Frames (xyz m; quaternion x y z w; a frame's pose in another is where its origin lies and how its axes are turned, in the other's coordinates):
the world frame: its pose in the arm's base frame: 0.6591 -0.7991 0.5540 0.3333 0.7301 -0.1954 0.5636
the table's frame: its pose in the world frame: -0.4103 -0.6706 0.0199 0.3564 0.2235 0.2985 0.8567
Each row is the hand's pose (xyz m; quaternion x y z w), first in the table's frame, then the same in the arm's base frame.
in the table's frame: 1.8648 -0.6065 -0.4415 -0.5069 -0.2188 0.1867 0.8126
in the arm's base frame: 0.1322 0.4338 0.0475 0.5447 0.3705 0.0297 0.7517
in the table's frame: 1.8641 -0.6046 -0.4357 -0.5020 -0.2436 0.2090 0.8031
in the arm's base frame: 0.1340 0.4294 0.0436 0.5473 0.3410 0.0158 0.7642
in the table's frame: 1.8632 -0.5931 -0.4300 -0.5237 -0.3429 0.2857 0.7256
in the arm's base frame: 0.1451 0.4231 0.0415 0.5100 0.2168 -0.0116 0.8323
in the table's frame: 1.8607 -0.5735 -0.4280 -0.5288 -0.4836 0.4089 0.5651
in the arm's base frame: 0.1634 0.4163 0.0447 0.4343 -0.0044 -0.0523 0.8992
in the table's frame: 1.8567 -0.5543 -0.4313 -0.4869 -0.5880 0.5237 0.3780
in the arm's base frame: 0.1809 0.4116 0.0530 0.3528 -0.2340 -0.0904 0.9014
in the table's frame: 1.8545 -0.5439 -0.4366 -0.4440 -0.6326 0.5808 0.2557
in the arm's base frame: 0.1903 0.4111 0.0603 0.2974 -0.3674 -0.1114 0.8741
